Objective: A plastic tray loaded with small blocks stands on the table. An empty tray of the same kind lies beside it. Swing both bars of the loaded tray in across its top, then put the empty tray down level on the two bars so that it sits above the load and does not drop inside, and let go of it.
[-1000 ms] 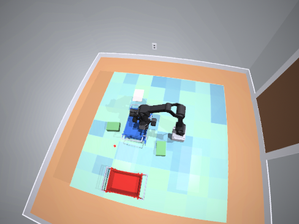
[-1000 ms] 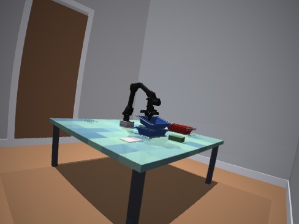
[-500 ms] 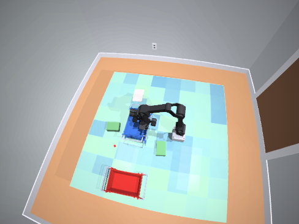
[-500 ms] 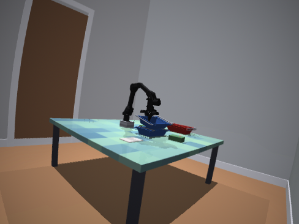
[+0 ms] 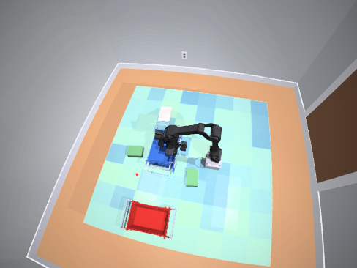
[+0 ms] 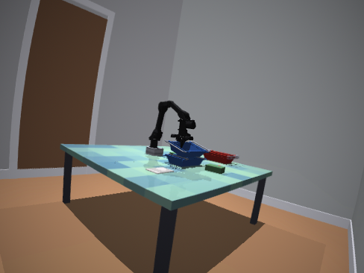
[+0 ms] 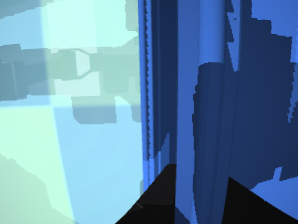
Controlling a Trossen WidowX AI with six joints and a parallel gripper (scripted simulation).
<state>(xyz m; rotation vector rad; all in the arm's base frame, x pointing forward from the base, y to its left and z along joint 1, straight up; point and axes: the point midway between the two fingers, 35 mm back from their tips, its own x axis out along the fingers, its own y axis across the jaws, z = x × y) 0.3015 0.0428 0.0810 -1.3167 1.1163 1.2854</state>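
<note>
The blue tray lies 70 mm ahead of my gripper tip, 10 mm to the left of it and 10 mm above it. The rest, counted from my gripper tip: small red block (250 mm to the left, 210 mm ahead, 100 mm below); white flat plate (320 mm to the right, 210 mm ahead, 110 mm below).
</note>
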